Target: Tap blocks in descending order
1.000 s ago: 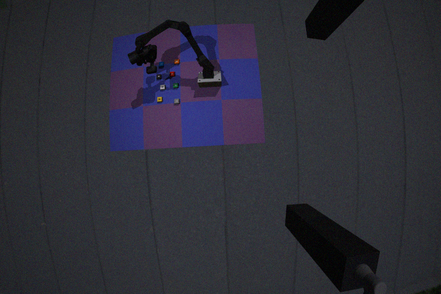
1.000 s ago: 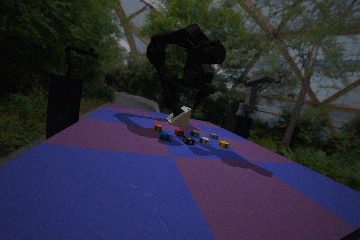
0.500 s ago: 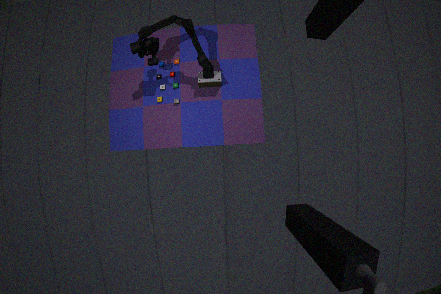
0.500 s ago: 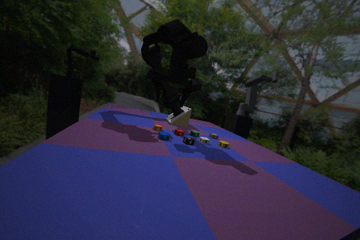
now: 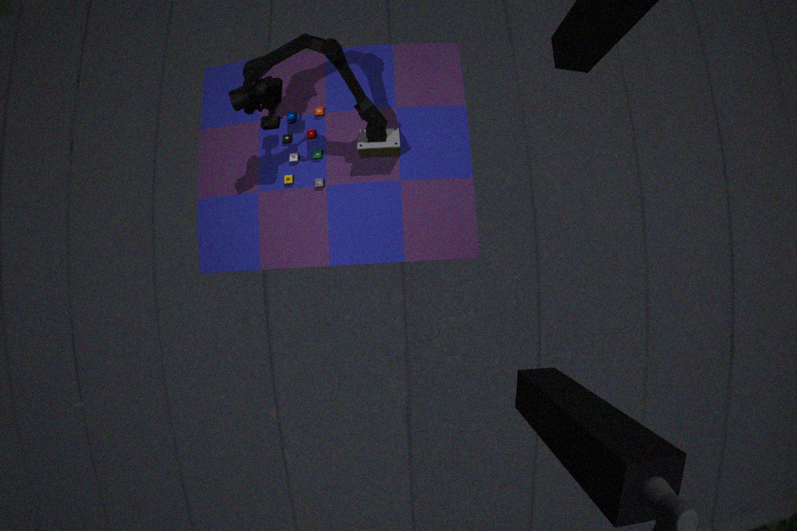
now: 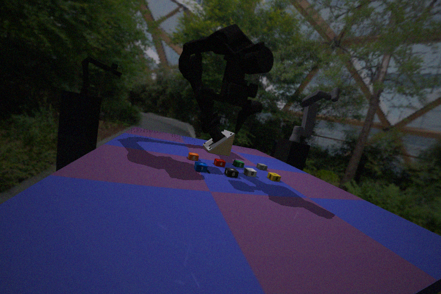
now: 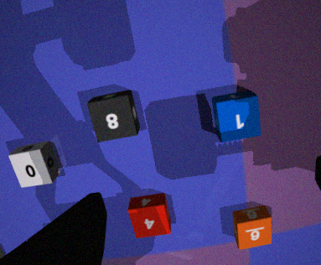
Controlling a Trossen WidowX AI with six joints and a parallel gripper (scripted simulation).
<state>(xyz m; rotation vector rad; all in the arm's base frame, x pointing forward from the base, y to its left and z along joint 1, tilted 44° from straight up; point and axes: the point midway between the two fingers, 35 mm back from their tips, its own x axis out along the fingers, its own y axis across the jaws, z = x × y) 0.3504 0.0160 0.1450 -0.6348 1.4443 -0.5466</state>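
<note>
Now: gripper tip 2 cm past the yellow block, 22 cm to the right of it and 12 cm above it. Round my gripper tip: black block 6 cm to the left, 12 cm below; then red block 10 cm behind, 4 cm to the left, 12 cm below; then blue block 1 cm behind, 4 cm to the right, 12 cm below.
</note>
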